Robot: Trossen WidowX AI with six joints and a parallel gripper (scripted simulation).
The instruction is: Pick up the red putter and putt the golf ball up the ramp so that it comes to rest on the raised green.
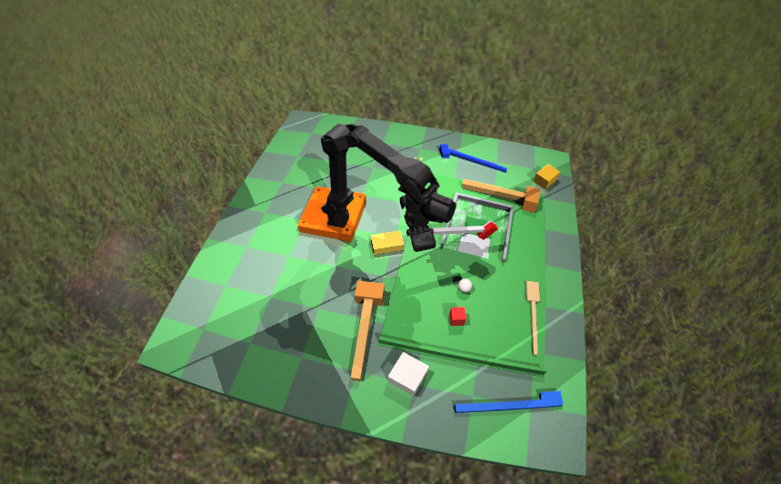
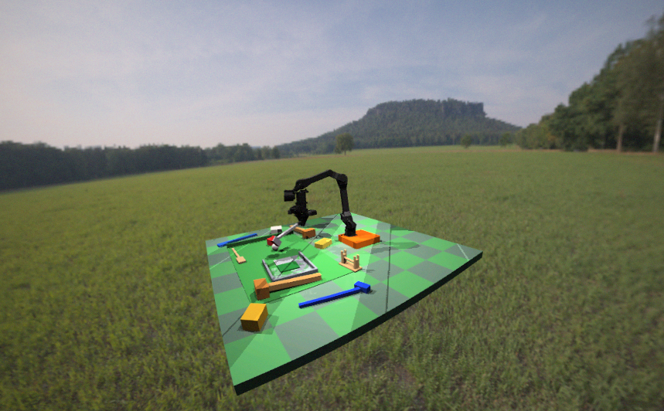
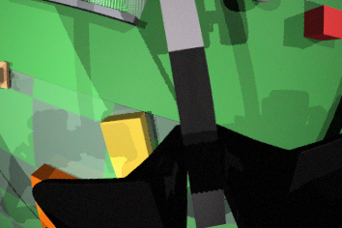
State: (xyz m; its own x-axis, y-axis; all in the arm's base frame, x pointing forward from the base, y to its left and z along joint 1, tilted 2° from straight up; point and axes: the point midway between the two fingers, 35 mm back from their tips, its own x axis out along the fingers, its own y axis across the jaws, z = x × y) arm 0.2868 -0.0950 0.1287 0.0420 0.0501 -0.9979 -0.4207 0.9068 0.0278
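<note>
My gripper tip is now 100 mm short of the red putter, 50 mm to the right of it and 10 mm below it. From my gripper tip the other things lie so: white golf ball 170 mm ahead, 110 mm below, 60 mm to the right; red cube 170 mm to the right, 160 mm ahead, 110 mm below; white block 370 mm to the right, 110 mm below, 60 mm ahead.
</note>
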